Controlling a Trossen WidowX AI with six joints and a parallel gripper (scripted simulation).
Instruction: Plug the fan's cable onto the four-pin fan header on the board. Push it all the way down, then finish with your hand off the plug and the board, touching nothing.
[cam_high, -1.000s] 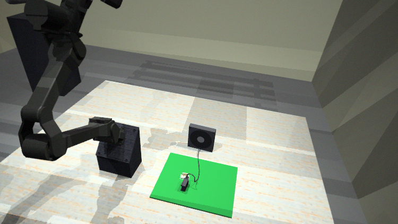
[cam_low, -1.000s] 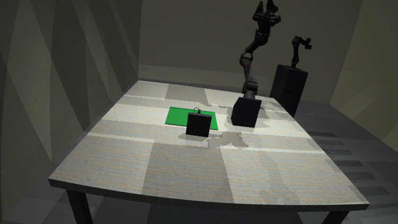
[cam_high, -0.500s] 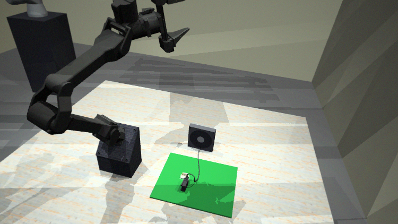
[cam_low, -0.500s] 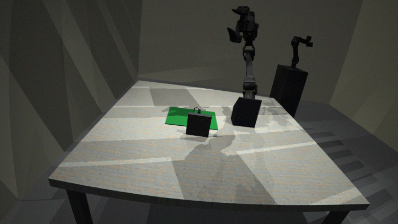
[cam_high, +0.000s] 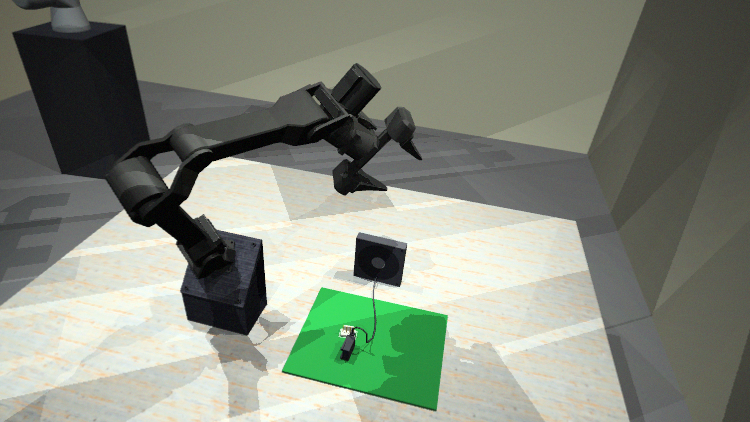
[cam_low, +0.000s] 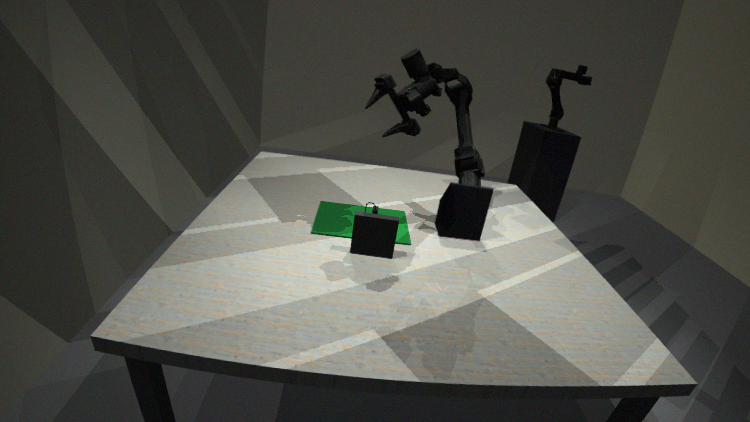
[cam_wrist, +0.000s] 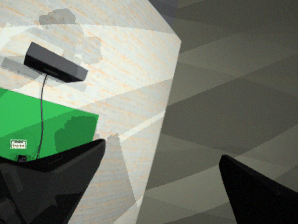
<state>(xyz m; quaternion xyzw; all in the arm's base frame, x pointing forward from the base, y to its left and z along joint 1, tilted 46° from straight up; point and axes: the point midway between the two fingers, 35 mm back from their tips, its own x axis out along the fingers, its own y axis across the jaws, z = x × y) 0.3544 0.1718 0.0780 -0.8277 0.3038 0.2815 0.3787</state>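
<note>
My gripper tip is 70 mm past the fan cable plug, 150 mm to the left of it and 330 mm above it. From my gripper tip the other things lie so: white four-pin fan header (70 mm behind, 100 mm to the right, 350 mm below); green board (20 mm behind, 110 mm to the right, 370 mm below); black fan box (30 mm behind, 80 mm to the left, 290 mm below).
</note>
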